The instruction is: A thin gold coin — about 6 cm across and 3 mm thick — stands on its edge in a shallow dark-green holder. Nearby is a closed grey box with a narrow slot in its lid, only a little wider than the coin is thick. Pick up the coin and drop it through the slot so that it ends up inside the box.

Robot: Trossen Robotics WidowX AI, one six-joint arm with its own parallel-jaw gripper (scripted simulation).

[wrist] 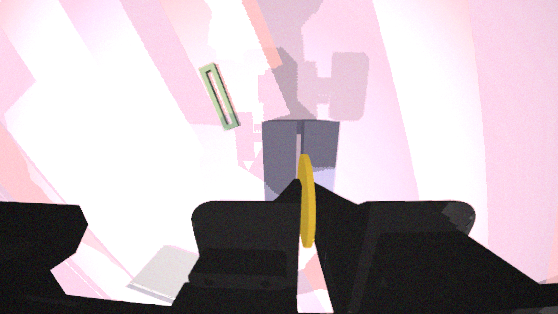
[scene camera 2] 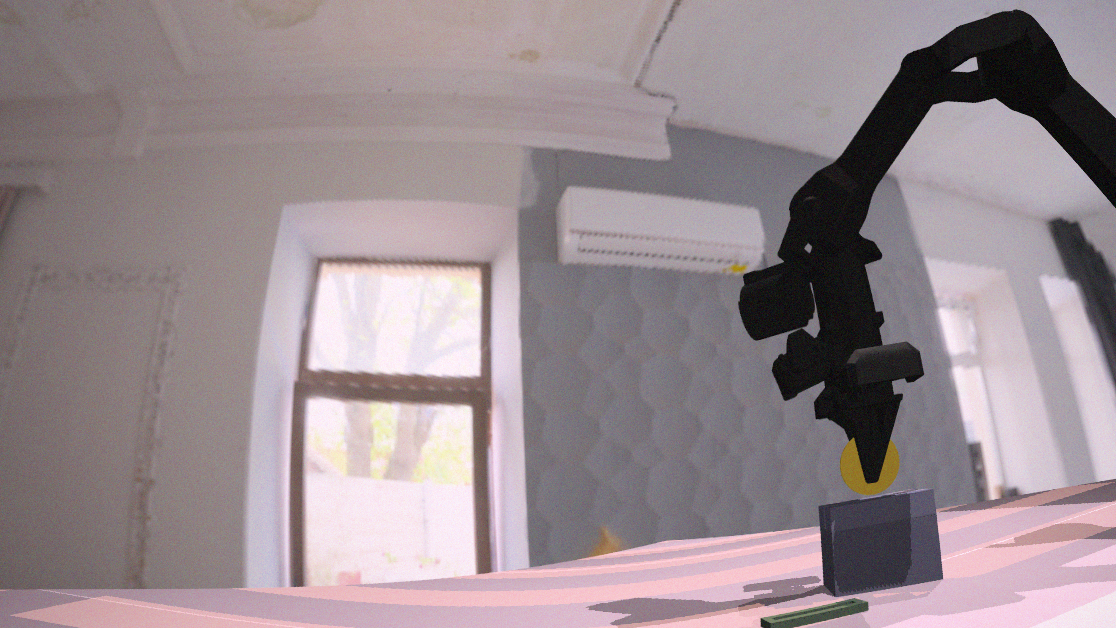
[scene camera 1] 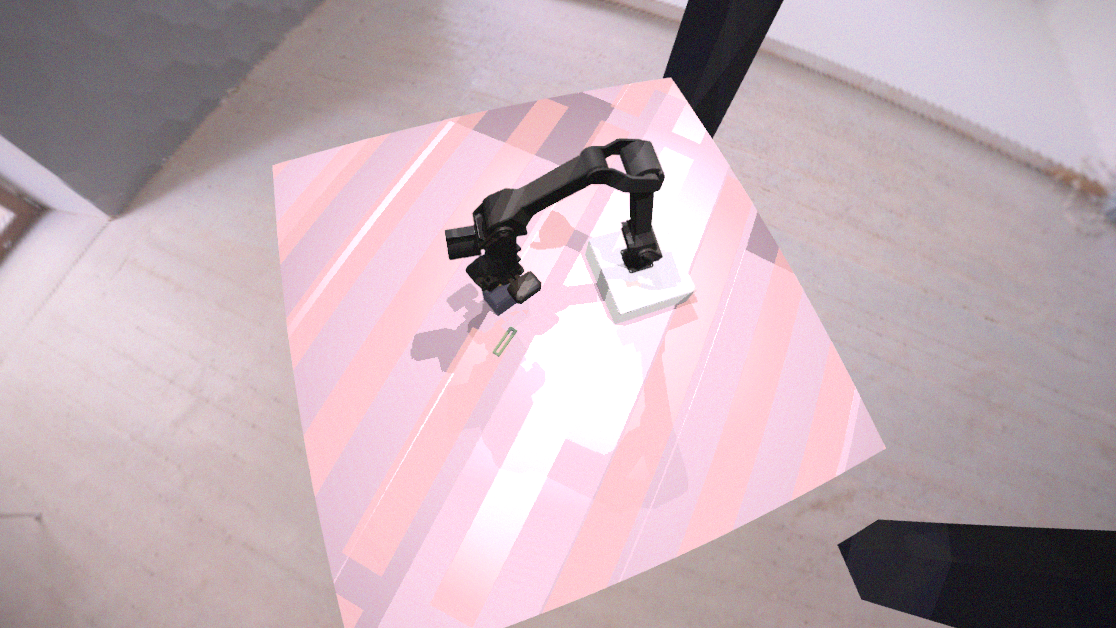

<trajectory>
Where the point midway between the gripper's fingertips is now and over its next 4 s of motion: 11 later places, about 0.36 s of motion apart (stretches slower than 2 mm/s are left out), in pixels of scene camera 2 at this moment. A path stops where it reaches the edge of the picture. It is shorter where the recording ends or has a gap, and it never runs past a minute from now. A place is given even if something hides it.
My gripper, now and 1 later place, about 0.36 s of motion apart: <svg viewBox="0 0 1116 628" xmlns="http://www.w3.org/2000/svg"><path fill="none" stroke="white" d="M871 483L869 454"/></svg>
</trajectory>
